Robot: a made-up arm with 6 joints. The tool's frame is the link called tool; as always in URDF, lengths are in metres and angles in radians. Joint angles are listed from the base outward. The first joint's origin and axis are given. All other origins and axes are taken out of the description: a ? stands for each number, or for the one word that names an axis. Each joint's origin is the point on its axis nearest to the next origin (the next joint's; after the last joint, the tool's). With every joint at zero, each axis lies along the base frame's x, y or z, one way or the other. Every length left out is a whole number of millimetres.
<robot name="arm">
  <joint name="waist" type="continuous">
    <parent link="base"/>
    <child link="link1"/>
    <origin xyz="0 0 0.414"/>
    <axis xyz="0 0 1"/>
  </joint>
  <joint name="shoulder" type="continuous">
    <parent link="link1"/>
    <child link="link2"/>
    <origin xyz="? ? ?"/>
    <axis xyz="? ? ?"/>
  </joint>
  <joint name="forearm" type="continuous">
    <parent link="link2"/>
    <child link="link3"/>
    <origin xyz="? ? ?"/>
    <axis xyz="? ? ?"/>
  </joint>
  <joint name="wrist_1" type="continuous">
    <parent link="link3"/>
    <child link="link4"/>
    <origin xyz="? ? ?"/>
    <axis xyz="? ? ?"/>
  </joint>
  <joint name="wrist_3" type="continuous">
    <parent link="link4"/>
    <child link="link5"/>
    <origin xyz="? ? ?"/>
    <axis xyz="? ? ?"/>
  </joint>
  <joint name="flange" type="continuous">
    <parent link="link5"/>
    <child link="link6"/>
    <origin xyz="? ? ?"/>
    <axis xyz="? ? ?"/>
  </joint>
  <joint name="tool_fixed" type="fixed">
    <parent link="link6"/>
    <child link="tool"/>
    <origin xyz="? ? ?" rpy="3.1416 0 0"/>
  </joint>
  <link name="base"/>
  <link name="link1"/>
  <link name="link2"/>
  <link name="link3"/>
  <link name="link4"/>
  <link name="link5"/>
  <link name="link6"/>
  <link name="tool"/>
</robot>
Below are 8 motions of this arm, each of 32 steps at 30 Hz.
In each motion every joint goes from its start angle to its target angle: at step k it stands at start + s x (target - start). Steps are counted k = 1, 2, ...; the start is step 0. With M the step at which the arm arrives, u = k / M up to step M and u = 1 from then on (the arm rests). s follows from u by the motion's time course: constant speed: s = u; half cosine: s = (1 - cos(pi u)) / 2; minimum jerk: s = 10 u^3 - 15 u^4 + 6 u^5.
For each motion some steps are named. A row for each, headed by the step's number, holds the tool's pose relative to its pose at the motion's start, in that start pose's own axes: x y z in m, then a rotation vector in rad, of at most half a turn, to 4 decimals.
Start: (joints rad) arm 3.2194 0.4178 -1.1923 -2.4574 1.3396 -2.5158
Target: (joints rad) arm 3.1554 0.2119 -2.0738 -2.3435 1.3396 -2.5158
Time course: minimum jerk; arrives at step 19
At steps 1, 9, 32:
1: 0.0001 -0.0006 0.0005 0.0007 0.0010 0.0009
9: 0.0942 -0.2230 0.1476 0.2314 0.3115 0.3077
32: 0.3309 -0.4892 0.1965 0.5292 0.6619 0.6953

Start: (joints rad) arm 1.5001 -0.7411 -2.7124 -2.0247 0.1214 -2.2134
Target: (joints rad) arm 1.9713 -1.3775 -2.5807 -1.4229 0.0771 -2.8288
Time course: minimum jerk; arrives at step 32
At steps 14, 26, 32:
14: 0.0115 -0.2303 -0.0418 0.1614 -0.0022 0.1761
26: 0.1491 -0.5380 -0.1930 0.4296 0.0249 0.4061
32: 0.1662 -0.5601 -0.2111 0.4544 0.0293 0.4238

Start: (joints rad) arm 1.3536 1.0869 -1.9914 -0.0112 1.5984 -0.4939
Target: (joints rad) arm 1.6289 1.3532 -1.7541 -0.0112 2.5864 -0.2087
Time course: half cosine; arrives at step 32
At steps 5, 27, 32:
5: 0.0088 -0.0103 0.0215 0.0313 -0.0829 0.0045
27: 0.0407 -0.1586 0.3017 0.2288 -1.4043 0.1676
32: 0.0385 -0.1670 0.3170 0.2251 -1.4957 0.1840

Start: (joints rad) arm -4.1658 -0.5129 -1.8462 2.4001 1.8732 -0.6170
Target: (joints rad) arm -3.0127 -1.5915 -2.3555 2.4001 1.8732 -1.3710
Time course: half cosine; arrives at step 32
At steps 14, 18, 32:
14: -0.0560 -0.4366 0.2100 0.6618 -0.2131 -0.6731
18: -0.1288 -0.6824 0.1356 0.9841 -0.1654 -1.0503
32: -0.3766 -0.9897 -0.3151 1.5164 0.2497 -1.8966

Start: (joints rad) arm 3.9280 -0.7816 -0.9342 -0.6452 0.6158 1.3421
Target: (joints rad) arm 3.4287 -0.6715 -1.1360 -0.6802 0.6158 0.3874
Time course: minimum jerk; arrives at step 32
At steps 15, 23, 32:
15: 0.0716 0.0292 0.0144 -0.1726 0.1308 -0.3482
23: 0.1383 0.0648 0.0148 -0.3893 0.1855 -0.6776
32: 0.1597 0.0780 0.0119 -0.4701 0.1860 -0.7850

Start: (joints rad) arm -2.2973 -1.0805 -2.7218 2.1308 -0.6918 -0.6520
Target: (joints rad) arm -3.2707 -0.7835 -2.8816 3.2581 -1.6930 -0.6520
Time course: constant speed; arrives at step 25
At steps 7, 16, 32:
7: -0.1536 0.0820 -0.0850 -0.2400 0.0459 -0.0354
16: -0.2928 0.2362 -0.1912 -0.5752 0.1689 -0.1772
32: -0.3599 0.4131 -0.2756 -0.8991 0.3847 -0.3987

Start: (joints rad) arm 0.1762 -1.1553 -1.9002 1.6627 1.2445 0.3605
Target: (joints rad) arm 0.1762 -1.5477 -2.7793 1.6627 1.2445 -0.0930
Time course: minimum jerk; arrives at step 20
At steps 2, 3, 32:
2: -0.0046 -0.0053 -0.0002 0.0029 -0.0022 -0.0141
3: -0.0145 -0.0162 -0.0007 0.0091 -0.0067 -0.0440
32: -0.7494 -0.2391 -0.1613 0.4089 -0.1795 -1.6454

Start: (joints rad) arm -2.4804 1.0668 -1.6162 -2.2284 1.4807 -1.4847
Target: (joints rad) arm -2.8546 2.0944 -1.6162 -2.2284 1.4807 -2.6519
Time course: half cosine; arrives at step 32
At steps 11, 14, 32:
11: 0.2022 0.1005 -0.0554 -0.1430 0.1036 -0.5377
14: 0.3089 0.1323 -0.1024 -0.2409 0.1444 -0.8103
32: 0.6881 0.1083 -0.4330 -0.8657 0.1320 -1.8737

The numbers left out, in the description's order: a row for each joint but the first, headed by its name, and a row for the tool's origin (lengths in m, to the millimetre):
shoulder: xyz 0 0 0, axis 0 1 0
forearm: xyz 0.071 0 0.378, axis 0 1 0
wrist_1: xyz 0.109 0 -0.482, axis 0 0 -1
wrist_3: xyz 0 0 0, axis 0 1 0
flange: xyz 0.048 0 -0.061, axis 0 0 -1
tool: xyz 0 0 0

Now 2 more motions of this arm.
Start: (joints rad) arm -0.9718 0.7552 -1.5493 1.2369 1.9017 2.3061
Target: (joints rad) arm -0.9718 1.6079 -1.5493 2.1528 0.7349 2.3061
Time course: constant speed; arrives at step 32
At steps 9, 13, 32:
9: 0.0126 -0.1807 -0.0045 0.0082 -0.4022 0.1902
13: 0.0350 -0.2608 -0.0023 0.0364 -0.5748 0.3108
32: 0.2802 -0.5807 0.0632 0.3916 -1.2330 1.1297

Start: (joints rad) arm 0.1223 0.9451 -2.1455 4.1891 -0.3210 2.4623
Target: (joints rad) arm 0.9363 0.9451 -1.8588 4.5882 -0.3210 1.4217
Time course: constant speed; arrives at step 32
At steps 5, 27, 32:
5: -0.0615 -0.0927 0.0244 0.1002 -0.0769 -0.1546
27: -0.3948 -0.4408 -0.0226 0.5973 -0.2978 -0.8442
32: -0.4775 -0.4974 -0.0650 0.7223 -0.3209 -0.9996

